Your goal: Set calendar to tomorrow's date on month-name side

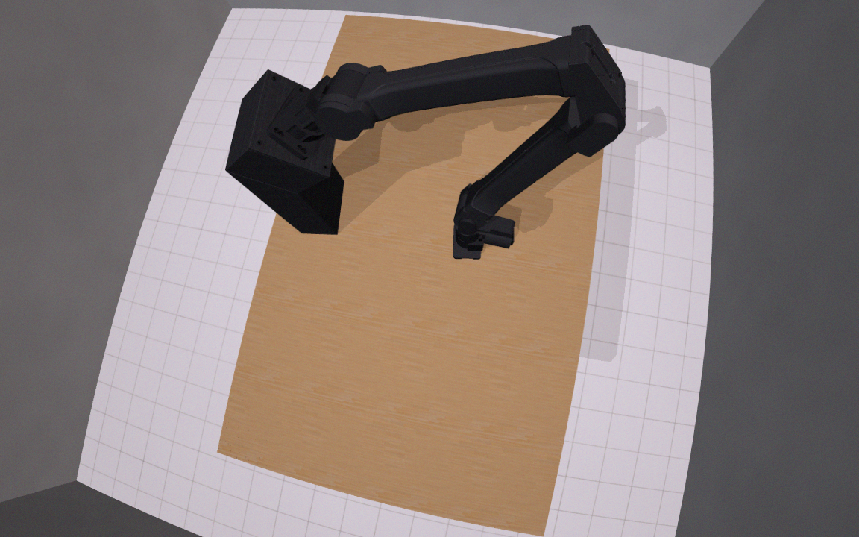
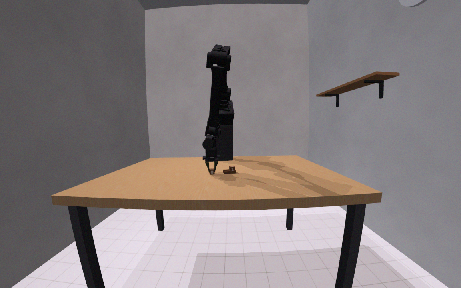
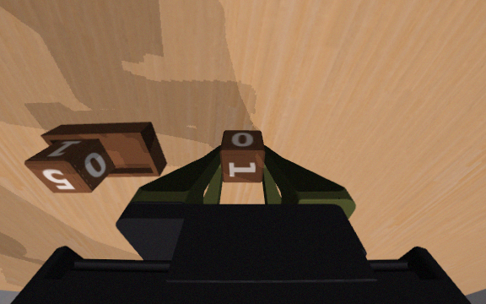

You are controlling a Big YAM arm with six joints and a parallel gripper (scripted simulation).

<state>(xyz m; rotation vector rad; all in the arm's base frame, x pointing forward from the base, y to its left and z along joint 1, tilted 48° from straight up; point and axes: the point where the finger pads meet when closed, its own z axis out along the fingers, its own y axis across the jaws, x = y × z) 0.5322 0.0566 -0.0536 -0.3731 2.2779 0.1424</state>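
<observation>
My gripper is now right at the cube. Also, from my hand: brown calendar tray 100 mm to the left, 50 mm behind, 10 mm below.
</observation>
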